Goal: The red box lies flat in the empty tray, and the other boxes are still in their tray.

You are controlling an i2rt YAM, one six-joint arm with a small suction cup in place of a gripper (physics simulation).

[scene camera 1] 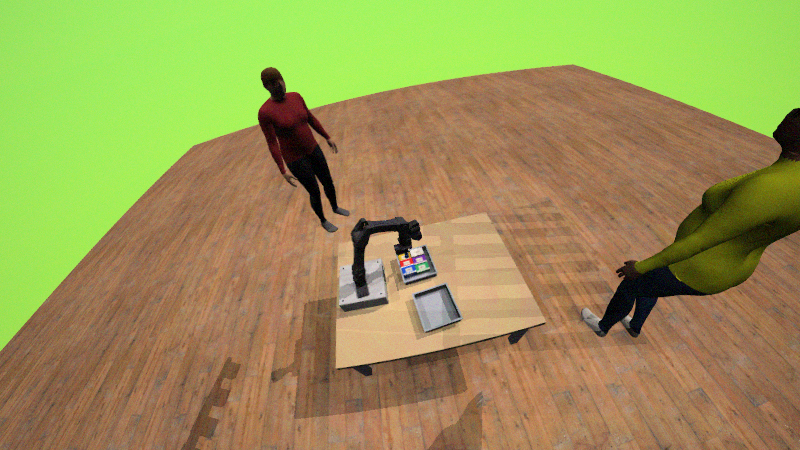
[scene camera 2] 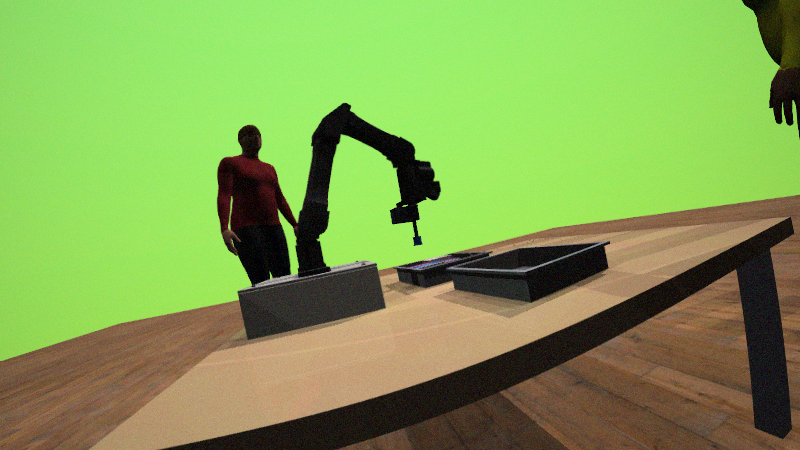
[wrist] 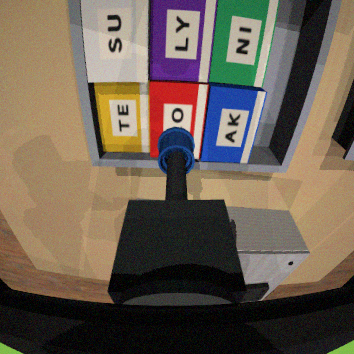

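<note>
The red box lies flat in the filled tray, between the yellow box and the blue box. The white box, purple box and green box lie in the row beside them. My suction cup is open and holds nothing. It hangs above the filled tray with a gap, and overlaps the near part of the red box and its label in the wrist view. The empty tray stands beside the filled one.
The arm's grey base block stands on the wooden table beside the trays. A person in red stands behind the table, and a person in yellow stands off its right side.
</note>
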